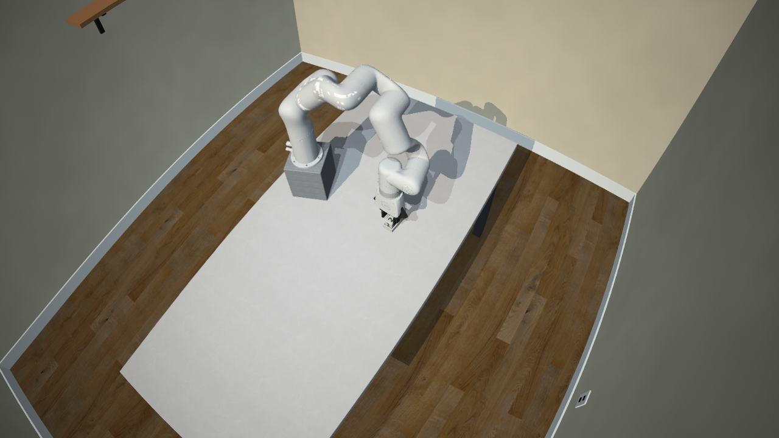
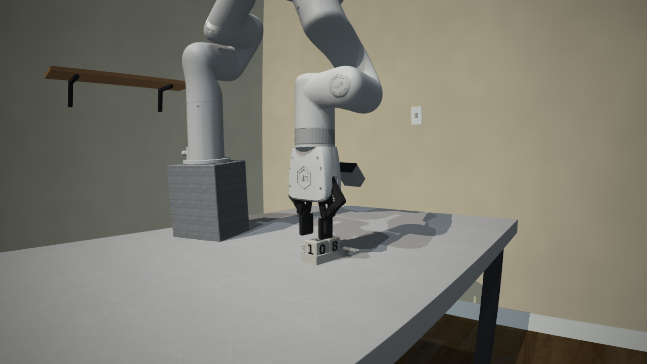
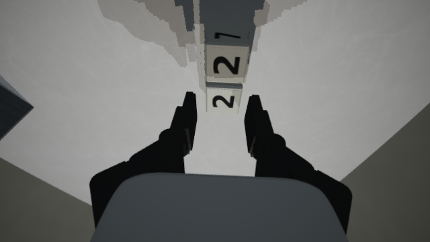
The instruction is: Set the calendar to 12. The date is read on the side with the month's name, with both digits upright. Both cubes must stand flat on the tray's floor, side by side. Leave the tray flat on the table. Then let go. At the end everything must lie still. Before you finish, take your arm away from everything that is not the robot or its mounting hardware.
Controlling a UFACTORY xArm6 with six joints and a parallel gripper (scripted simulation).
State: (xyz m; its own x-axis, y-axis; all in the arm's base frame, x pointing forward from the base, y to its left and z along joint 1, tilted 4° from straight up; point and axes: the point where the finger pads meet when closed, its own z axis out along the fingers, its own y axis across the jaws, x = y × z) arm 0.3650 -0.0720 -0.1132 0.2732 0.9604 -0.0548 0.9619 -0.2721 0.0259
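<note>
My hand is 2 cm to the right of the calendar tray and 6 cm above it.
</note>
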